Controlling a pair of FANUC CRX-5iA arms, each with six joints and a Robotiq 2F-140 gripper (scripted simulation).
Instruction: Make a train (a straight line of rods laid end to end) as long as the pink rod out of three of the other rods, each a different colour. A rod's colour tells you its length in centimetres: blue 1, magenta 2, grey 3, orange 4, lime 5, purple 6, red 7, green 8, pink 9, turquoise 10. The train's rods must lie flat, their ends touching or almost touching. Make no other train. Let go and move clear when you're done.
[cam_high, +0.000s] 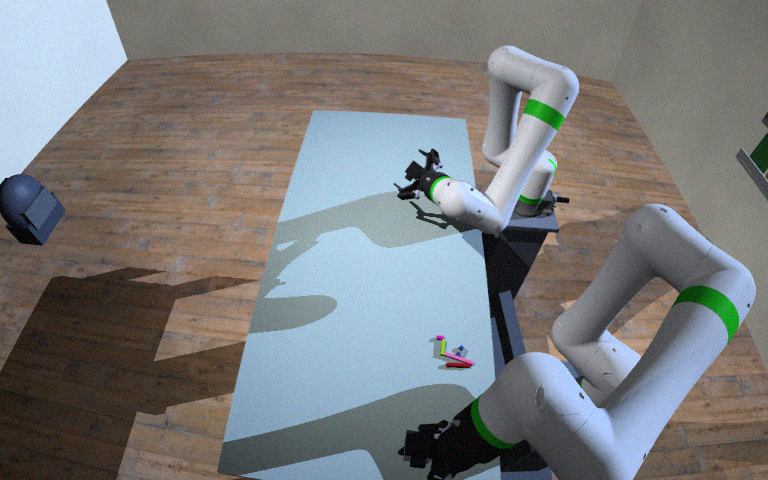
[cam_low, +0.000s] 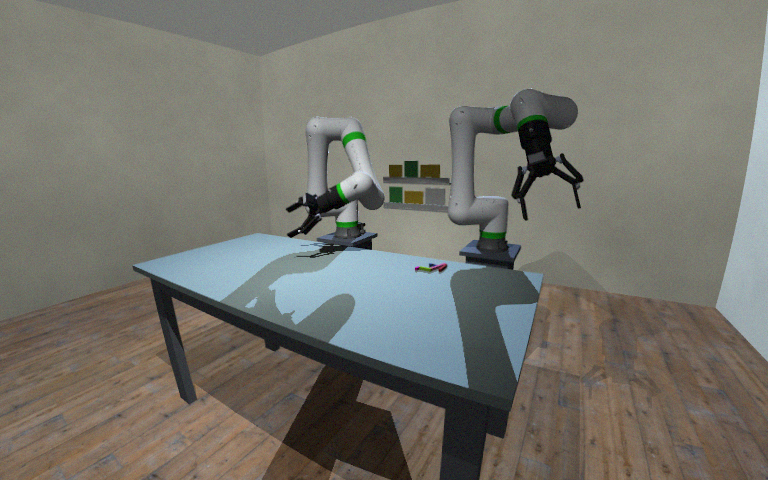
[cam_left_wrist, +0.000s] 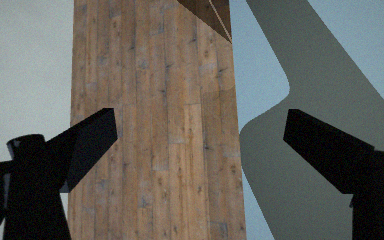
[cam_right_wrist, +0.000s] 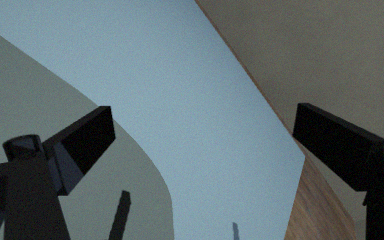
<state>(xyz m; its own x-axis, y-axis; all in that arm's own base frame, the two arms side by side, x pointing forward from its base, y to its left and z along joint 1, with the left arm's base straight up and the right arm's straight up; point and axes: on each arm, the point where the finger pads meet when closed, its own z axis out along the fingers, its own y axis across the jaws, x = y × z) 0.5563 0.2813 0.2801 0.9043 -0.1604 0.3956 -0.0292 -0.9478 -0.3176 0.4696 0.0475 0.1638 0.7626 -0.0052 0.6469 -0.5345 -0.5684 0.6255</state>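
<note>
The lime rod lies 600 mm to the left of my right hand, 160 mm below it and 50 mm behind it. Also, from my right hand: grey rod 620 mm to the left, 160 mm below, 110 mm behind; pink rod 640 mm to the left, 160 mm below, 90 mm behind; magenta rod 570 mm to the left, 160 mm below, 50 mm behind.
</note>
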